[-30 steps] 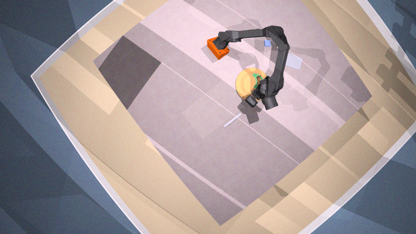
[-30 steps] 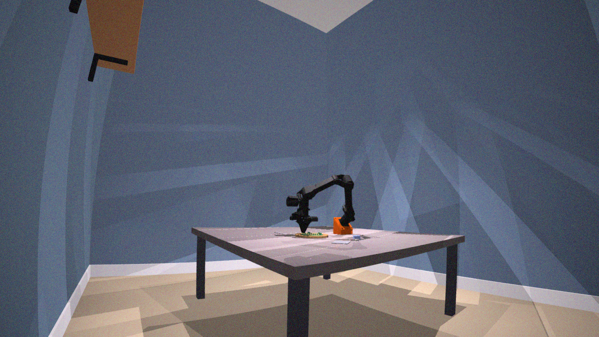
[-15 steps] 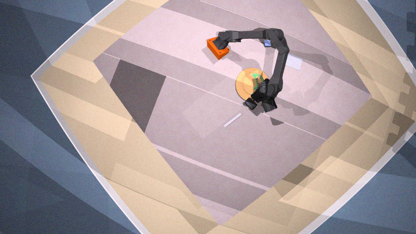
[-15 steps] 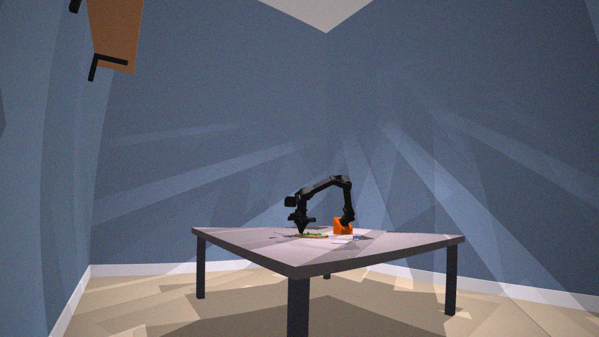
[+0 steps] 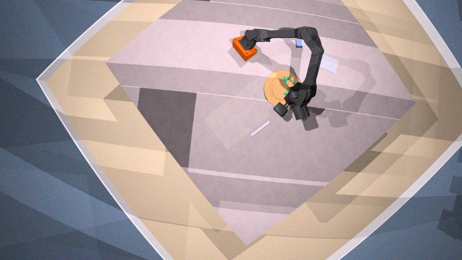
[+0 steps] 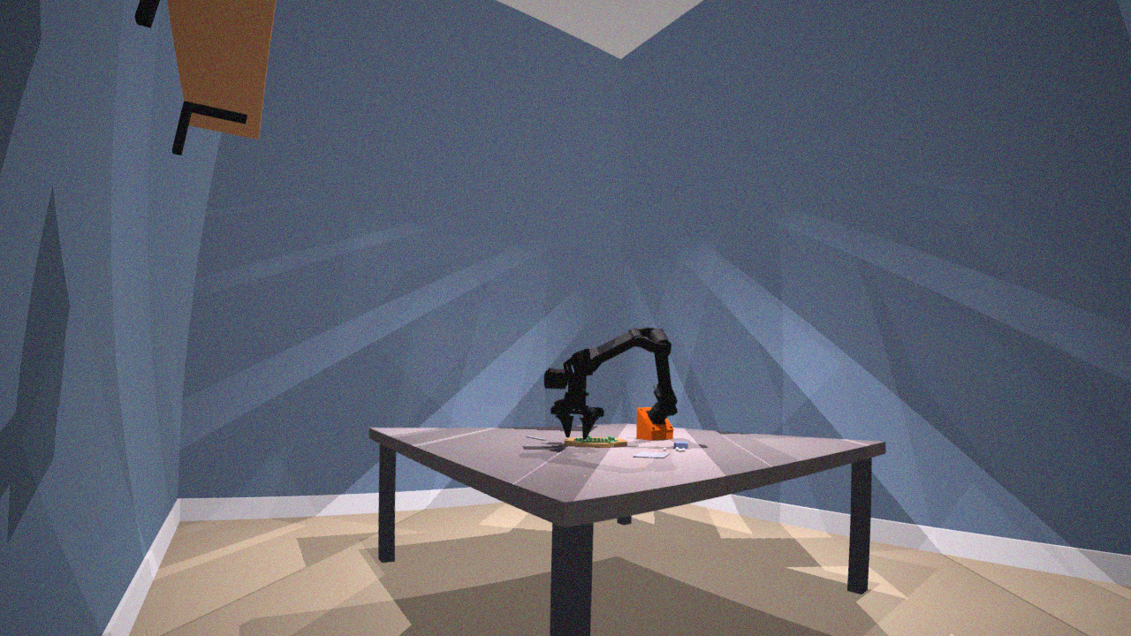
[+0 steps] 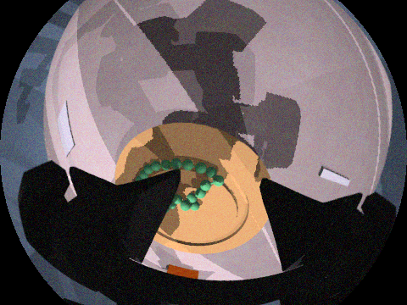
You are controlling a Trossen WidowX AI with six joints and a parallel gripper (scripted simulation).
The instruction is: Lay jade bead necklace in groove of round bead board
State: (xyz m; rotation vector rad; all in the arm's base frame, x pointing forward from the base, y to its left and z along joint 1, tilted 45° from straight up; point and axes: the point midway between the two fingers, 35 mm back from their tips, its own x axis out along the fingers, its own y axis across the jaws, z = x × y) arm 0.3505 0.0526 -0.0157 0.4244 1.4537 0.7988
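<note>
The round tan bead board lies 60 mm behind my gripper tip, 20 mm to the left of it and 10 mm below it. The rest, counted from my gripper tip: white strip 40 mm ahead, 190 mm to the right, 20 mm below; then pale square sheet 40 mm behind, 320 mm to the left, 20 mm below; then blue cube 220 mm behind, 240 mm to the left, 10 mm below.
</note>
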